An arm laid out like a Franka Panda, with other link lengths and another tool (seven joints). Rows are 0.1 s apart.
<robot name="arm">
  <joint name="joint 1" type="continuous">
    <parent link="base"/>
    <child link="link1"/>
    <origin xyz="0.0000 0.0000 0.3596" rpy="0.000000 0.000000 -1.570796"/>
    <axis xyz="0 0 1"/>
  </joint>
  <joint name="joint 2" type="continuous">
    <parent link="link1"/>
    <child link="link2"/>
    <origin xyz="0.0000 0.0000 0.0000" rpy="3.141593 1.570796 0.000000"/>
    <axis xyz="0 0 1"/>
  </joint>
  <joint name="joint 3" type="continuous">
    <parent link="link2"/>
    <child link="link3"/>
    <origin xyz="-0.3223 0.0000 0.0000" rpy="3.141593 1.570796 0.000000"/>
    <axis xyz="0 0 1"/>
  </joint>
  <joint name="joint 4" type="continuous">
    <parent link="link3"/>
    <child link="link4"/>
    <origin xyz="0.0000 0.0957 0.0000" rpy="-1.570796 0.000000 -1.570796"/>
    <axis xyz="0 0 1"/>
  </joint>
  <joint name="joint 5" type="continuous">
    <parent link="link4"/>
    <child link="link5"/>
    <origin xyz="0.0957 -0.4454 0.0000" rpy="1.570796 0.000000 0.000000"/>
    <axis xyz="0 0 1"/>
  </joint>
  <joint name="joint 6" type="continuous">
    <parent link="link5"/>
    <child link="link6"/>
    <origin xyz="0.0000 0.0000 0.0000" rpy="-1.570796 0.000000 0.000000"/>
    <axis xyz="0 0 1"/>
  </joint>
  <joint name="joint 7" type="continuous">
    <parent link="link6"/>
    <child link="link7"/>
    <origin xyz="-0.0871 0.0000 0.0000" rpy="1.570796 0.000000 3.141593"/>
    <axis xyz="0 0 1"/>
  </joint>
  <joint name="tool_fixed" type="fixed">
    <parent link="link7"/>
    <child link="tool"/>
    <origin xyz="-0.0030 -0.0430 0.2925" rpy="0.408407 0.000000 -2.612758"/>
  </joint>
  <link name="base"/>
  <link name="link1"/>
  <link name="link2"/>
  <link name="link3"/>
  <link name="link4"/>
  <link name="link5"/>
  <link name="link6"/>
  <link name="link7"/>
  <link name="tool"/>
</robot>
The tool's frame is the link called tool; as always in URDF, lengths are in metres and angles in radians. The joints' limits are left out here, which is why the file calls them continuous.
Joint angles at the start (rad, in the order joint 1, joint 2, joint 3, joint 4, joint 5, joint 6, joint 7):
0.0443 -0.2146 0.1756 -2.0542 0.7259 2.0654 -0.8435
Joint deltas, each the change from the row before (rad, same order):
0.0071 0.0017 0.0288 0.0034 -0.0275 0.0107 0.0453
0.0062 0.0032 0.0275 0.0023 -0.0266 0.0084 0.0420
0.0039 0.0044 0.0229 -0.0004 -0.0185 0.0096 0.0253
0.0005 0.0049 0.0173 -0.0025 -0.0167 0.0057 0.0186
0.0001 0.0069 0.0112 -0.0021 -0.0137 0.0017 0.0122
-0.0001 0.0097 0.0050 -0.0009 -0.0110 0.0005 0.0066
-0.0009 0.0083 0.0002 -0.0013 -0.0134 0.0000 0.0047
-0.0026 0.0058 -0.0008 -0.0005 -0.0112 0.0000 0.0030
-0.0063 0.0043 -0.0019 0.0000 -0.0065 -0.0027 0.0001
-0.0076 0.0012 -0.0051 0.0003 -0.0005 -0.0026 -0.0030
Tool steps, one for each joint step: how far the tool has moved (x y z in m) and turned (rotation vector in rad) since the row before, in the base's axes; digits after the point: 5 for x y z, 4 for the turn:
-0.00618 0.01652 -0.00317 -0.0243 0.0106 0.0005
-0.00665 0.01526 -0.00460 -0.0238 0.0114 0.0016
-0.00525 0.01199 -0.00553 -0.0181 0.0056 0.0053
-0.00403 0.00699 -0.00686 -0.0170 0.0076 0.0035
-0.00294 0.00385 -0.00736 -0.0142 0.0097 0.0038
-0.00080 0.00082 -0.00763 -0.0110 0.0101 0.0022
0.00078 -0.00276 -0.00717 -0.0126 0.0078 -0.0007
0.00165 -0.00381 -0.00495 -0.0102 0.0043 -0.0025
0.00242 -0.00559 -0.00342 -0.0061 0.0048 -0.0049
0.00369 -0.00704 -0.00059 -0.0001 0.0016 -0.0086

